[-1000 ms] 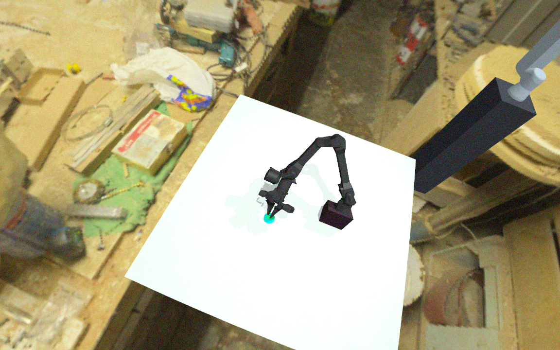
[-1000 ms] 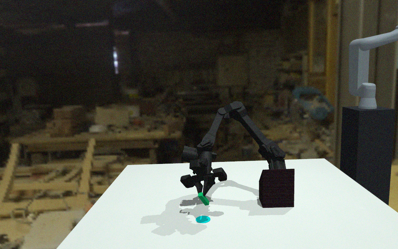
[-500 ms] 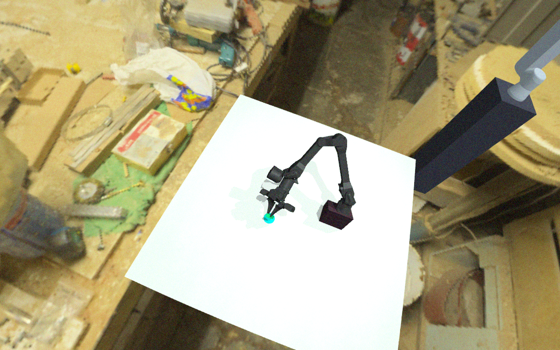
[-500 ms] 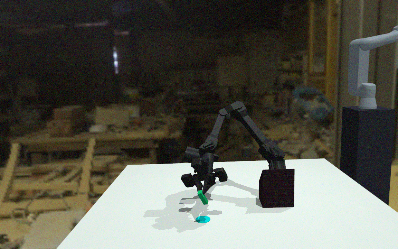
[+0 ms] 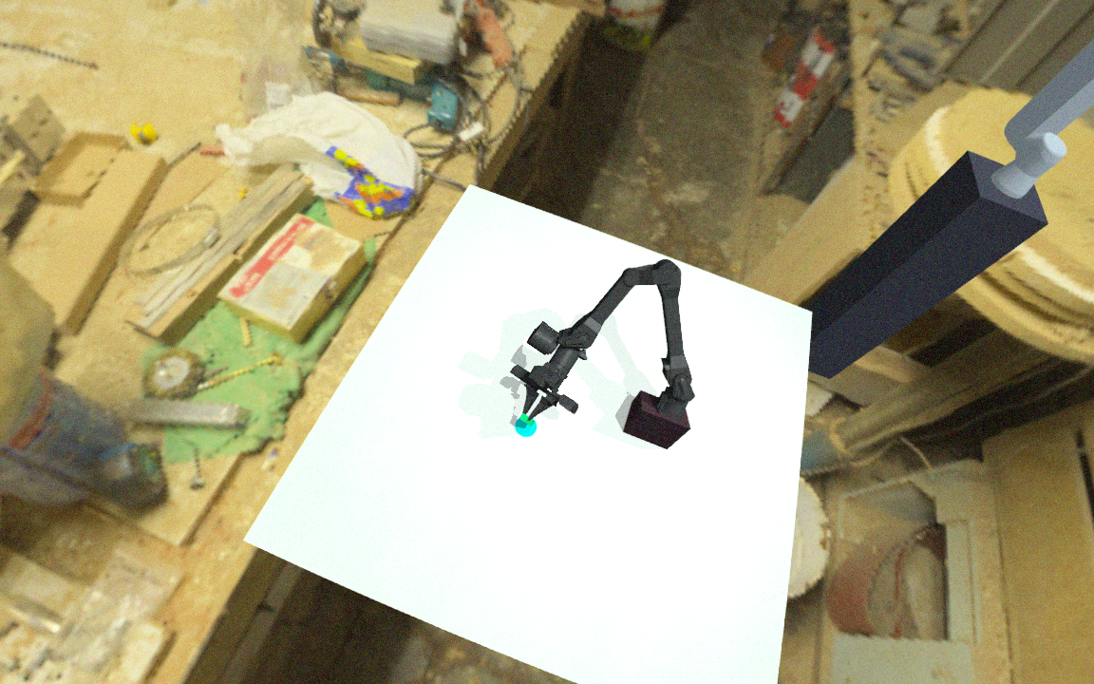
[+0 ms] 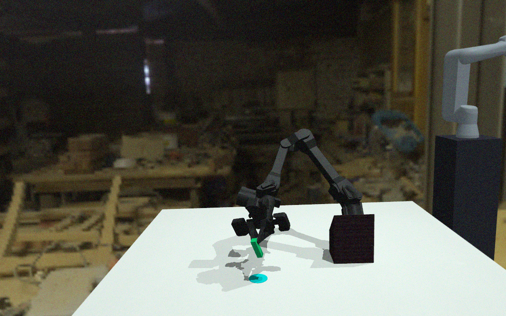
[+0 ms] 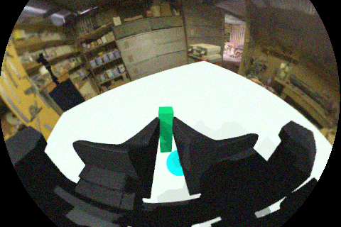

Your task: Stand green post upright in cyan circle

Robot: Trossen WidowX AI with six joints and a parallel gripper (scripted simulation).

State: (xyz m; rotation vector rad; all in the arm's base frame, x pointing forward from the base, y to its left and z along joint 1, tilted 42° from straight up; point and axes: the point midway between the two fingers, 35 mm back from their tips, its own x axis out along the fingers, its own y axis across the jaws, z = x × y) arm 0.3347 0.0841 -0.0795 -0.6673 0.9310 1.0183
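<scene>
Now: gripper tip 130 mm above the cyan circle and 30 mm to the left of it. Round my gripper tip: green post 20 mm below, 10 mm behind.
</scene>
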